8 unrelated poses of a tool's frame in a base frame.
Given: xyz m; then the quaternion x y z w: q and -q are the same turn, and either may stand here.
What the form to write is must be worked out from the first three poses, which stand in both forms.
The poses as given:
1: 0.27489, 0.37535, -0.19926, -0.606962, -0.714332, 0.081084, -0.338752
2: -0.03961, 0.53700, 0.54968, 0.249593, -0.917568, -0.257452, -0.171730
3: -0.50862, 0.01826, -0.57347, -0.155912, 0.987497, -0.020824, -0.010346
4: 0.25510, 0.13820, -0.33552, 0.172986, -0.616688, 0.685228, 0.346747
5: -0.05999, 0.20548, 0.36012, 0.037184, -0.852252, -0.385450, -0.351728
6: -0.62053, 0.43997, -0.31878, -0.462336, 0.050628, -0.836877, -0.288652
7: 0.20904, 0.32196, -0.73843, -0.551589, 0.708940, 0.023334, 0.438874
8: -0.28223, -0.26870, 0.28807, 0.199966, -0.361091, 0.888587, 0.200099
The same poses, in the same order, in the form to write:
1: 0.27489, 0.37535, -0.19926, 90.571, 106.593, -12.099
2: -0.03961, 0.53700, 0.54968, -40.594, 149.233, 41.872
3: -0.50862, 0.01826, -0.57347, 27.881, -176.588, 3.724
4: 0.25510, 0.13820, -0.33552, 25.714, -91.668, 101.856
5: -0.05999, 0.20548, 0.36012, -5.514, 126.380, 57.158
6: -0.62053, 0.43997, -0.31878, 70.717, -7.744, 128.005
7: 0.20904, 0.32196, -0.73843, -78.536, 100.939, 3.322
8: -0.28223, -0.26870, 0.28807, 32.025, -57.830, 142.310
